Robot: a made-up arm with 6 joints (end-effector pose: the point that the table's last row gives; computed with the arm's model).
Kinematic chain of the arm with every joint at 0, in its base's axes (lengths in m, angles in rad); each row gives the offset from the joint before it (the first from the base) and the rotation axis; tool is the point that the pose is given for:
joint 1: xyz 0 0 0.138 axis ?
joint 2: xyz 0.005 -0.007 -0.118 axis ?
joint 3: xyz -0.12 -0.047 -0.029 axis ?
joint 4: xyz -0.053 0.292 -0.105 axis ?
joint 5: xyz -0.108 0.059 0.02 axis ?
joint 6: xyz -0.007 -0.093 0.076 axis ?
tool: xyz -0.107 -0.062 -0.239
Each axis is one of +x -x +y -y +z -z.
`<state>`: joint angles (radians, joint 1 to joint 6).
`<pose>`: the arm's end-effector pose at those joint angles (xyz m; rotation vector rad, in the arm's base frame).
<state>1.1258 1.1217 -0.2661 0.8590 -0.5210 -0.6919</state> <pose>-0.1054 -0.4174 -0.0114 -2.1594 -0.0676 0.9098</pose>
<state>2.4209 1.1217 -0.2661 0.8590 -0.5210 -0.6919</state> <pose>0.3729 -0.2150 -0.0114 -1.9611 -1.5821 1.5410</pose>
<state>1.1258 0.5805 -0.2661 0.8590 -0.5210 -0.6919</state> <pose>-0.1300 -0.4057 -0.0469 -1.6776 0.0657 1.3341</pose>
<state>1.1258 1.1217 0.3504 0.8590 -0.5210 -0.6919</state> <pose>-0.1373 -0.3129 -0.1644 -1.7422 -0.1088 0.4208</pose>
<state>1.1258 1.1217 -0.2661 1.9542 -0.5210 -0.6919</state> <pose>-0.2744 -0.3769 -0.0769 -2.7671 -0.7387 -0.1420</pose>
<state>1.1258 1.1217 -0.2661 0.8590 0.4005 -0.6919</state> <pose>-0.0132 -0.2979 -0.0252 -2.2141 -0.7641 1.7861</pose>
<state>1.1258 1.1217 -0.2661 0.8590 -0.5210 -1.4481</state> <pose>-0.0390 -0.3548 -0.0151 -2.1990 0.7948 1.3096</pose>
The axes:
joint 1: +z
joint 2: -x
joint 3: -z
joint 4: -x
joint 5: -y
joint 6: -z

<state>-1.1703 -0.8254 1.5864 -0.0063 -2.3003 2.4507</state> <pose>0.2759 -0.1688 0.1849 -0.4754 -3.0878 0.0032</pose>
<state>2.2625 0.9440 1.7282 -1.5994 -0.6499 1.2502</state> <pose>-0.2225 0.1715 -0.2195 0.9373 0.7680 0.5775</pose>
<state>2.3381 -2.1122 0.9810 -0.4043 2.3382 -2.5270</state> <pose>0.1219 0.0525 0.1226 0.0888 -0.3109 2.6096</pose>
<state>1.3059 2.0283 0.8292 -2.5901 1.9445 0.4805</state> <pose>0.2215 0.1133 -0.0706 2.5219 -0.7477 0.1305</pose>
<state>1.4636 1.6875 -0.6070 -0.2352 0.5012 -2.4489</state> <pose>0.2106 -0.2695 -0.1266 1.1091 -0.7556 -1.3441</pose>
